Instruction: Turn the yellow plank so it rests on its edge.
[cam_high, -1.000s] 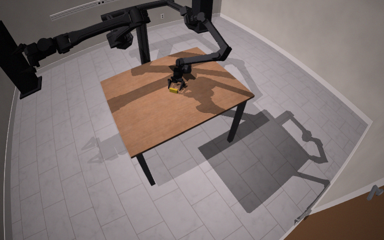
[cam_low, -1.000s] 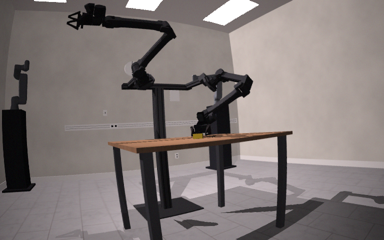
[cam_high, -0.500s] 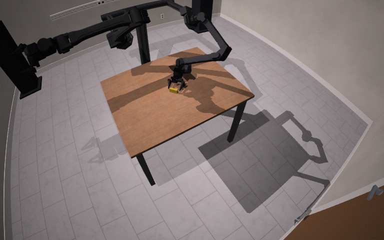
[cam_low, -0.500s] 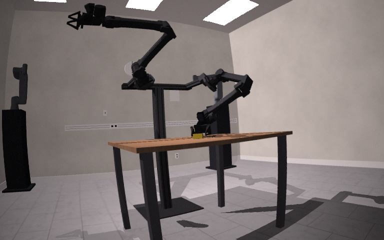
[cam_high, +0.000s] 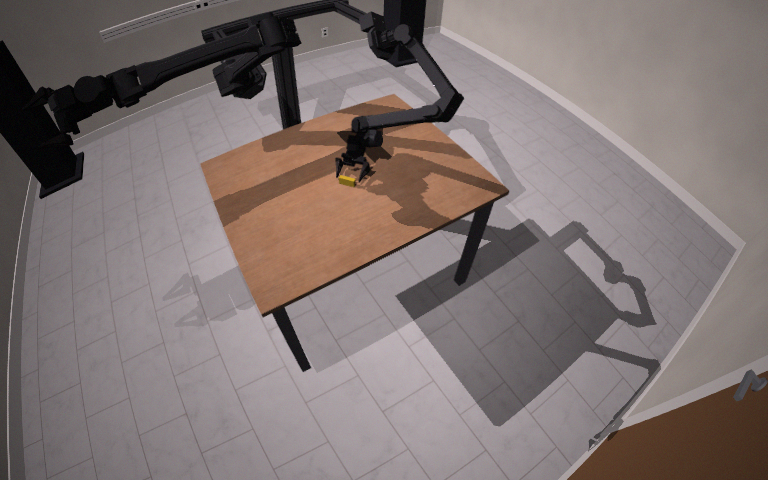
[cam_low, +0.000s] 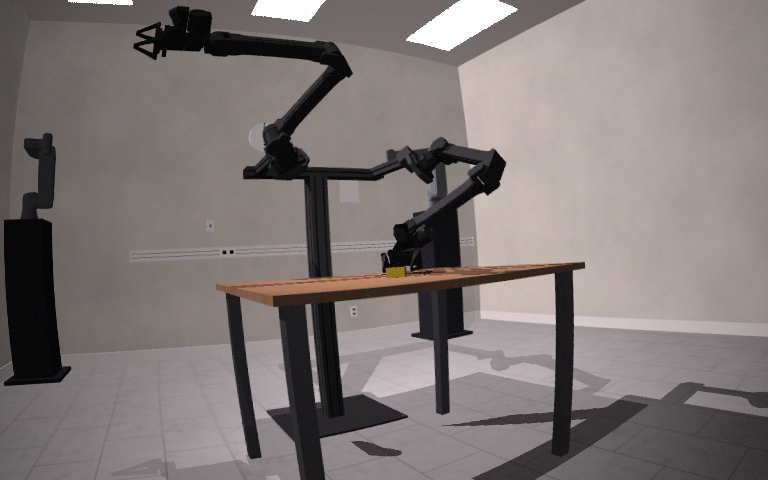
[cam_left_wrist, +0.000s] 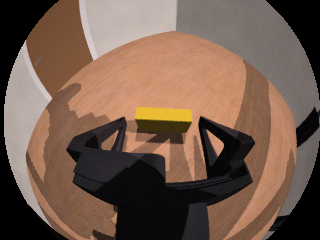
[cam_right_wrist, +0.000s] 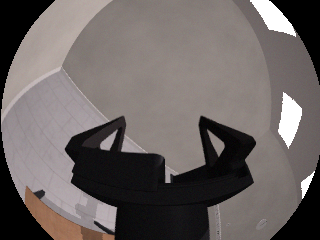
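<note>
Now: the yellow plank 1 cm ahead of my left hand, 1 cm to the right of it and 1 cm below it.
</note>
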